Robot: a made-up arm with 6 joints. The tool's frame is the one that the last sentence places.
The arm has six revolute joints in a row. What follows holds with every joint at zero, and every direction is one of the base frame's.
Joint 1 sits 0.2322 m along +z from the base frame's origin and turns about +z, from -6.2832 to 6.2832 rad.
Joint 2 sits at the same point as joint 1 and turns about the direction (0, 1, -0.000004), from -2.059 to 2.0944 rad.
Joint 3 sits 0.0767 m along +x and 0.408 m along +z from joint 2 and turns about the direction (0, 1, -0.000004), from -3.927 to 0.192 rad.
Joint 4 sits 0.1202 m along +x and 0.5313 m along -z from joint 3 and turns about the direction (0, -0.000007, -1), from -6.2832 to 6.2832 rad.
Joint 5 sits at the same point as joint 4 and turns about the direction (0, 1, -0.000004), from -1.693 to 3.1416 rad.
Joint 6 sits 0.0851 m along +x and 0.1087 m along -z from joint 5 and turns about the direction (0, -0.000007, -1), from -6.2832 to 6.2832 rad.
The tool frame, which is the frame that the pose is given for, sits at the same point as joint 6; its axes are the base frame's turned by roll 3.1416, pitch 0 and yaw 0 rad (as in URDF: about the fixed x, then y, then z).
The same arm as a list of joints. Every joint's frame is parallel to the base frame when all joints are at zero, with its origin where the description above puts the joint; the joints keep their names.
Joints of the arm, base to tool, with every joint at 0 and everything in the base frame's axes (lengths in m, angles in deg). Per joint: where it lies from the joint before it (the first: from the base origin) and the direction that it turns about. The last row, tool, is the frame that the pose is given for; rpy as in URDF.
joint 1: axis +z origin 0 0 0.2322
joint 2: axis +y origin 0 0 0
joint 3: axis +y origin 0.0767 0 0.408
joint 4: axis -z origin 0.1202 0 -0.5313
joint 5: axis +y origin 0 0 0
joint 6: axis -z origin 0.0851 0 -0.1087
tool: origin 0 0 0 rpy -180 0 0
Joint limits (deg, base to tool): -360..360 -117.97..120 -225..11 -360..360 -97..180 -360..360

